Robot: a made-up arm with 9 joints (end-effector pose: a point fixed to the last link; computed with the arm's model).
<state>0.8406 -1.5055 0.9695 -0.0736 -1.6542 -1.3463 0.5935 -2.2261 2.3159</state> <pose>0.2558 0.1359 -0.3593 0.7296 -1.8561 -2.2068</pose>
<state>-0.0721 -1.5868 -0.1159 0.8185 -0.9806 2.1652 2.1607 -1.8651 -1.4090</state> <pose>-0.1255 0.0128 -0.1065 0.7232 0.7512 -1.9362</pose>
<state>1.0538 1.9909 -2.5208 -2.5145 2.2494 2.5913 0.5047 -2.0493 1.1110</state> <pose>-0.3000 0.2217 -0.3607 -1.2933 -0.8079 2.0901</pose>
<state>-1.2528 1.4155 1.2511 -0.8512 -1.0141 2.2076 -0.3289 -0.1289 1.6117</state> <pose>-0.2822 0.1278 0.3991 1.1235 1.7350 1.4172</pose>
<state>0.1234 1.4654 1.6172 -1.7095 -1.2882 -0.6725 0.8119 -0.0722 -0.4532</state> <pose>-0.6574 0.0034 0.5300 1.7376 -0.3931 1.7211</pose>
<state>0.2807 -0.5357 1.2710 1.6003 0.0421 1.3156 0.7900 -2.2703 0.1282</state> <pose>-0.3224 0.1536 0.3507 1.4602 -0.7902 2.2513</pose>
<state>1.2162 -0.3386 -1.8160 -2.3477 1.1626 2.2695 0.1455 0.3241 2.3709</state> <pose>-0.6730 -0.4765 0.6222 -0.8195 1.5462 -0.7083</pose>
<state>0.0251 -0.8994 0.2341 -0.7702 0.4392 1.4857 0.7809 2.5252 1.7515</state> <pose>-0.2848 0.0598 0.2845 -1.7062 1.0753 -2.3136</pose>
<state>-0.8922 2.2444 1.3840 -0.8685 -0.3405 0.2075 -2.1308 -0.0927 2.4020</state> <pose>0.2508 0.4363 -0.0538 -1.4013 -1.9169 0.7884</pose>
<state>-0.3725 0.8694 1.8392 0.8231 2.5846 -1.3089 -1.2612 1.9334 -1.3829</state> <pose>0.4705 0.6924 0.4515 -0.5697 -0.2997 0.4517</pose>
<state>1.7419 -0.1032 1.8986 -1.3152 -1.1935 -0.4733 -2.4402 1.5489 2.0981</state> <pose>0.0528 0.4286 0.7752 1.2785 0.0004 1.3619</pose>
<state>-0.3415 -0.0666 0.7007 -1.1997 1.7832 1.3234 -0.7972 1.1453 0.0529</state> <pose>0.3726 -0.0580 0.4499 -2.2471 -1.2617 -0.4045</pose>
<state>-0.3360 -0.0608 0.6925 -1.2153 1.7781 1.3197 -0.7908 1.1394 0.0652</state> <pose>0.3644 -0.0590 0.4561 -2.2368 -1.2801 -0.4225</pose>
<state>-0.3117 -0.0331 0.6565 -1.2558 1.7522 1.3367 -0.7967 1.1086 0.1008</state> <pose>0.3328 -0.0574 0.4858 -2.2275 -1.3329 -0.5120</pose>
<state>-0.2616 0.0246 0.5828 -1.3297 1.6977 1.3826 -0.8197 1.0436 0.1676</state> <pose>0.2639 -0.0543 0.5424 -2.2122 -1.4294 -0.7029</pose>
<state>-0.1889 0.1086 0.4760 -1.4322 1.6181 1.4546 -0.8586 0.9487 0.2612</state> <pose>0.1520 -0.0566 0.6095 -2.1759 -1.5499 -0.9914</pose>
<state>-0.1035 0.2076 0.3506 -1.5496 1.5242 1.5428 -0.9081 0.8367 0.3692</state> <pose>0.0063 -0.0730 0.6608 -2.1055 -1.6540 -1.3439</pose>
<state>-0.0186 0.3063 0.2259 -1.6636 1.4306 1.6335 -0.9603 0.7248 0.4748</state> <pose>-0.1473 -0.1067 0.6781 -2.0047 -1.7031 -1.7017</pose>
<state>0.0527 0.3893 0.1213 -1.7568 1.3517 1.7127 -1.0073 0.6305 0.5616</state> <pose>-0.2769 -0.1490 0.6644 1.7887 1.5937 1.8851</pose>
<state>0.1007 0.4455 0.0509 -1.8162 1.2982 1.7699 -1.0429 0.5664 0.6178</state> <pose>-0.3616 -0.1847 0.6409 1.6517 1.4962 1.9942</pose>
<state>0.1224 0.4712 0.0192 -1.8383 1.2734 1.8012 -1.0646 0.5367 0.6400</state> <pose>-0.3983 -0.2033 0.6287 1.6020 1.4408 2.0456</pose>
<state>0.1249 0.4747 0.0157 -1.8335 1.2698 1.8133 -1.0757 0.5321 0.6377</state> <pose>-0.4017 -0.2068 0.6314 1.6110 1.4199 2.0576</pose>
